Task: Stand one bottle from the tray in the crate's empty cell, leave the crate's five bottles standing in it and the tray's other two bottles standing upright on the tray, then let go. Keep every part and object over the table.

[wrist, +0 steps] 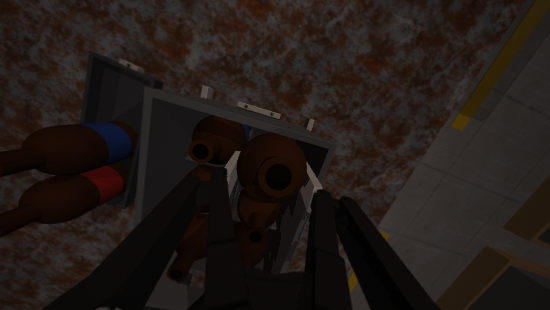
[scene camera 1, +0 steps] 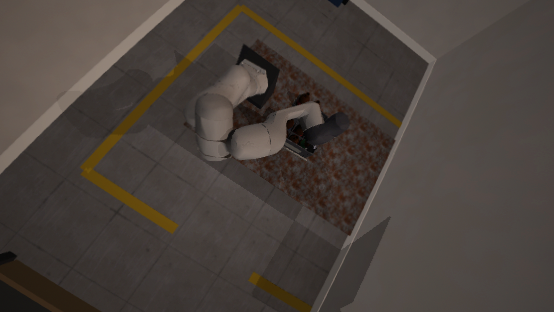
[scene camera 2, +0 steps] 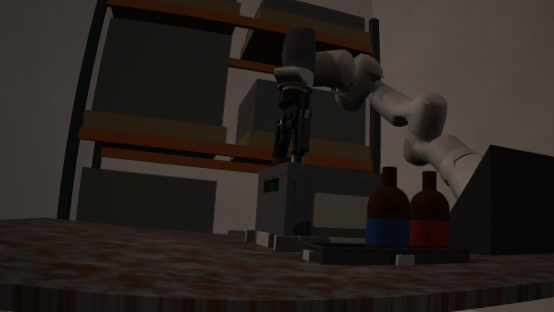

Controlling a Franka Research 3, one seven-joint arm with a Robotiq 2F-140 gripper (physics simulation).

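Observation:
My gripper [scene camera 2: 291,151] [wrist: 270,166] is shut on a brown bottle [scene camera 2: 280,159] [wrist: 256,154], over the end cell of the grey crate [scene camera 1: 300,148] [scene camera 2: 272,215] [wrist: 146,150]. The held bottle looks about upright; its shoulder shows just above the crate rim and its lower part is hidden inside. Green shows through the crate's handle opening. Other brown bottles stand in the crate, one [wrist: 220,137] beside the held one, others partly behind the fingers. A blue-label bottle [scene camera 2: 388,210] [wrist: 75,147] and a red-label bottle [scene camera 2: 429,212] [wrist: 65,197] stand upright on the dark tray [scene camera 2: 390,256] [wrist: 110,95].
The tray stands close beside the crate on the mottled table [scene camera 1: 345,185] [scene camera 2: 150,265] [wrist: 350,65]. Small pale blocks line the foot of the crate and tray. A dark wedge-shaped block [scene camera 2: 520,205] stands by the arm's base. A shelf rack [scene camera 2: 75,170] with boxes stands behind.

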